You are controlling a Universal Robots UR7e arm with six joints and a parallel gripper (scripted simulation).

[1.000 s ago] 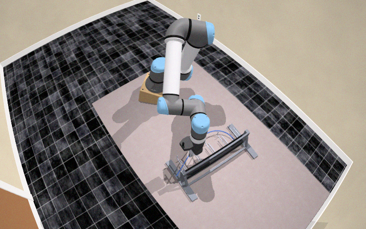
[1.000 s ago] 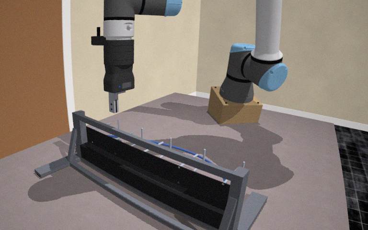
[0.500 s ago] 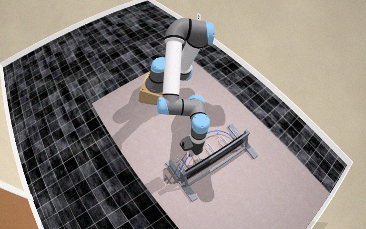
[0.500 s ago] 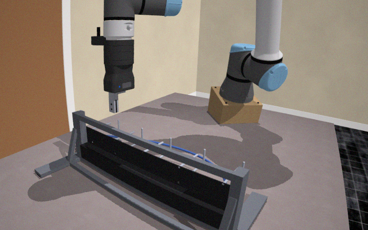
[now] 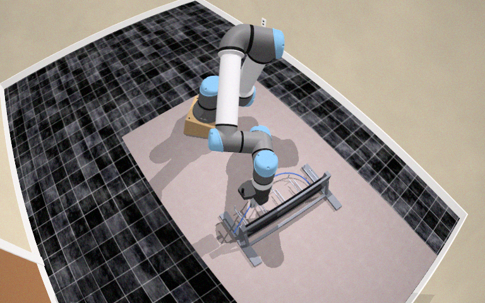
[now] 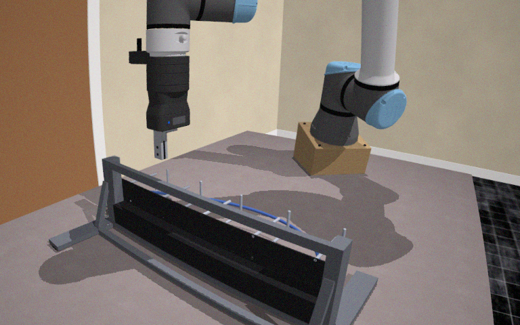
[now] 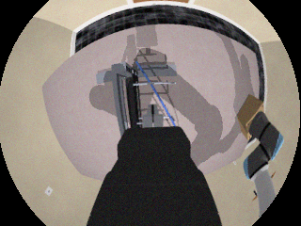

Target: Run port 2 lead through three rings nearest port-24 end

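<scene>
Right now my hand is 60 mm short of the rack, 150 mm to the right of it and 100 mm above it.
</scene>
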